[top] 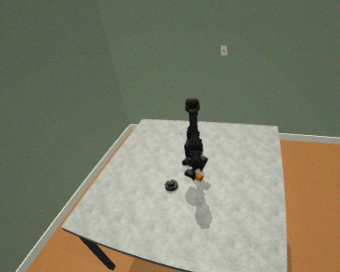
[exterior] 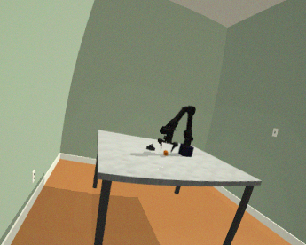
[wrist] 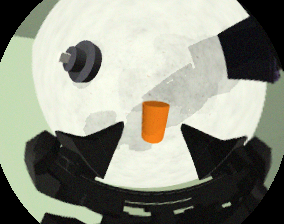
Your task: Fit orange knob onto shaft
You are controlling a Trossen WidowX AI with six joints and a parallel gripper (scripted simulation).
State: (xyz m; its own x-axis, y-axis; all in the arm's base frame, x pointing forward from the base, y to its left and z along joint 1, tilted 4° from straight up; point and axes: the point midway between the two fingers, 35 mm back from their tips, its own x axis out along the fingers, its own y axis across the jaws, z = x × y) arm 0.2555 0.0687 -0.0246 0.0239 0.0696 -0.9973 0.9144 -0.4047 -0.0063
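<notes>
My gripper tip is now 10 mm past the orange knob, 10 mm to the left of it and 10 mm above it. The rest, counted from my gripper tip: dark round pedestal: 80 mm ahead, 160 mm to the right.
</notes>
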